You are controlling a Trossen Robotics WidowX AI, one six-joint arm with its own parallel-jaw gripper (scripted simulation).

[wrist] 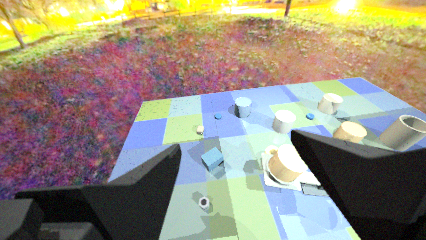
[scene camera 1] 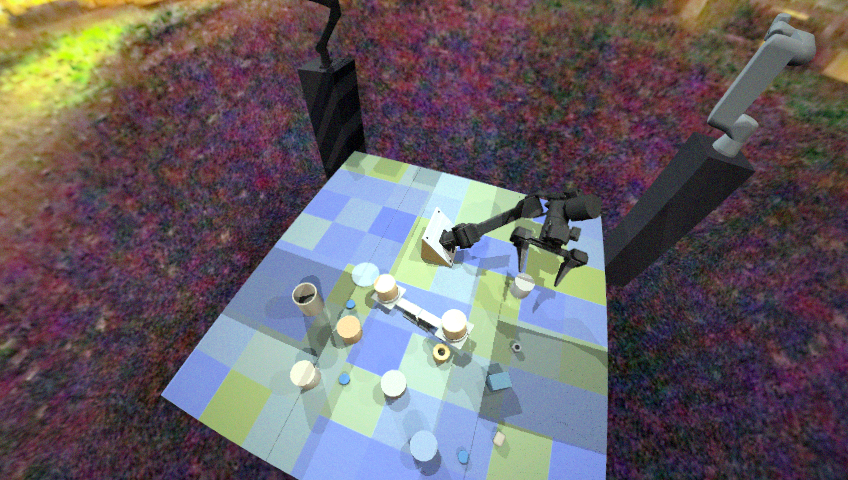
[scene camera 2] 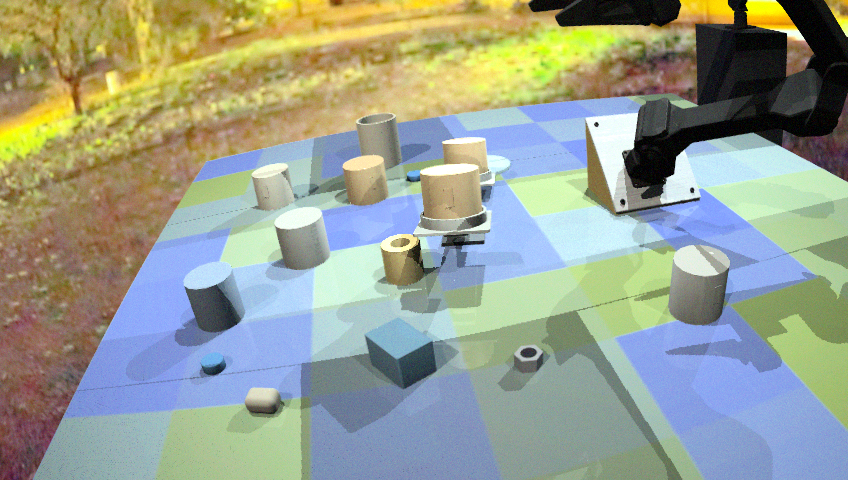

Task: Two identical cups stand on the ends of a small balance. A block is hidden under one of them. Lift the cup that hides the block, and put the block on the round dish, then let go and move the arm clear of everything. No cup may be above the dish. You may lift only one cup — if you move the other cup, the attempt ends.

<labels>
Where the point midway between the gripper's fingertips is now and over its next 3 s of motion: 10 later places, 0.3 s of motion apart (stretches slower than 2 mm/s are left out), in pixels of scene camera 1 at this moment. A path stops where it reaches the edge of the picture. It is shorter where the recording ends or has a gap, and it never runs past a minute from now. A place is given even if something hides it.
The gripper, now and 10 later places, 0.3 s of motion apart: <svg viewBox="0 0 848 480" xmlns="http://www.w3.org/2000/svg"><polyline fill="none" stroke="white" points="537,279 482,273 445,261 439,259 430,261 420,264 410,267 400,271 392,275 386,278 384,280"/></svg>
</labels>
